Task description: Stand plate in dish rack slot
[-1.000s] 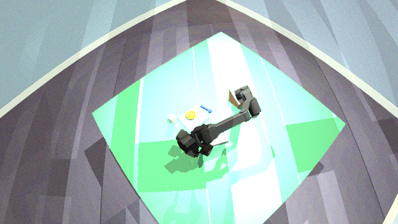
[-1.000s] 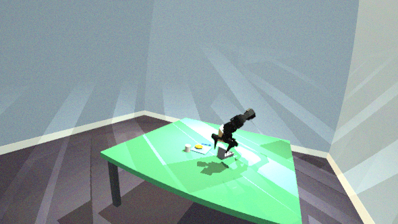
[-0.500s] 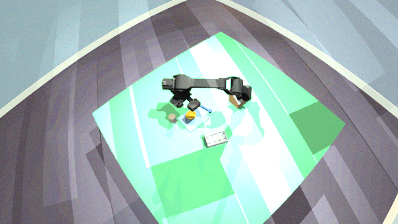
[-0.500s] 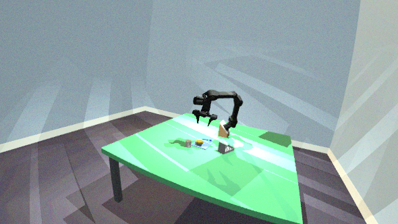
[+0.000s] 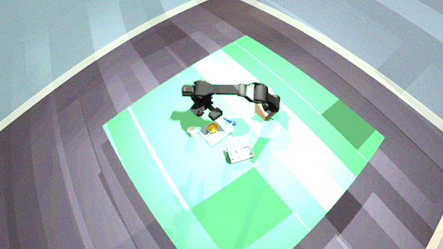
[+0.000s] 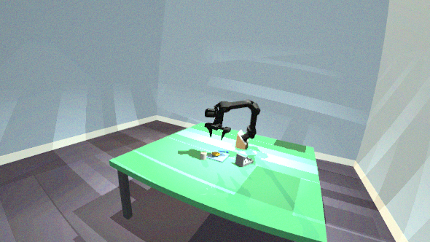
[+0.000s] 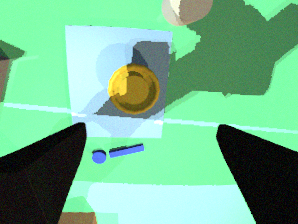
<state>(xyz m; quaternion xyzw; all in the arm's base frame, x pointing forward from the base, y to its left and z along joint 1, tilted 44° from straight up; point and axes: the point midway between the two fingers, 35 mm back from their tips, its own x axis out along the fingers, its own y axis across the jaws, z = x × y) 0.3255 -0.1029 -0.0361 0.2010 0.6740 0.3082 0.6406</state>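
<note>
Now: the plate 10 mm behind my gripper tip, 10 mm to the left of it and 120 mm below it. Round my gripper tip: blue spoon: 120 mm behind, 30 mm to the left, 130 mm below; pale mat: 10 mm behind, 30 mm to the left, 130 mm below; white cup: 100 mm ahead, 30 mm to the right, 110 mm below.
</note>
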